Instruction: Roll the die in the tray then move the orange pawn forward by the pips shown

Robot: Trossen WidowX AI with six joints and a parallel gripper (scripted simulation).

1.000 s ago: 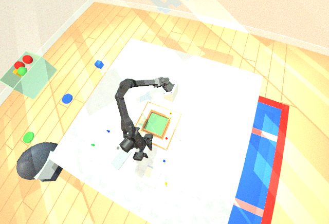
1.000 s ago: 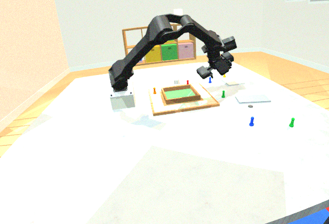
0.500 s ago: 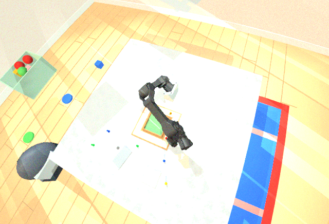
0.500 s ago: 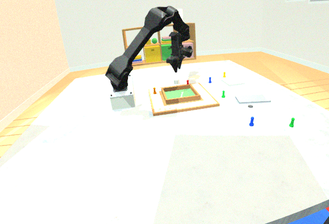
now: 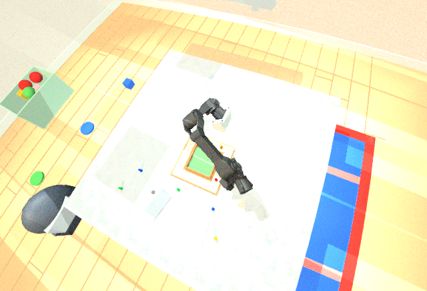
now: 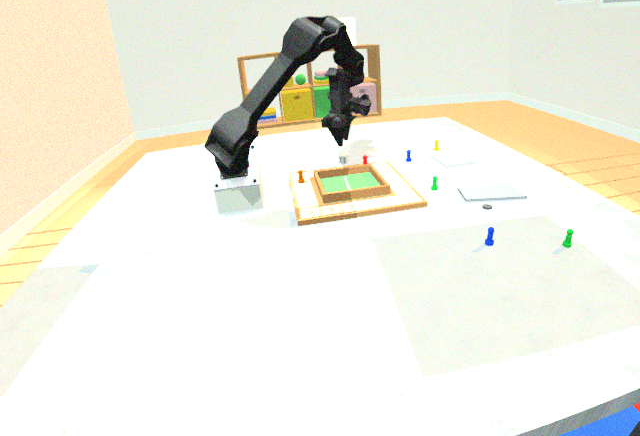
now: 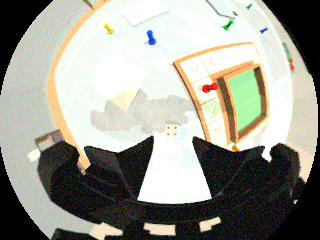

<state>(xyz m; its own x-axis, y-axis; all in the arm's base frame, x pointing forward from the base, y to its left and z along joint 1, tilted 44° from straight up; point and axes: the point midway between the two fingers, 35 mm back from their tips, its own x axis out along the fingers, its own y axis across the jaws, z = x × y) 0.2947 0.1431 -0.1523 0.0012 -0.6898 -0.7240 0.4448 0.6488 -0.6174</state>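
Right now the white die is 50 mm below my gripper tip. From my gripper tip the other things lie so: green-floored tray 210 mm to the right, 50 mm below, 20 mm behind; orange pawn 140 mm to the right, 140 mm behind, 30 mm below; red pawn 90 mm to the right, 40 mm ahead, 30 mm below.
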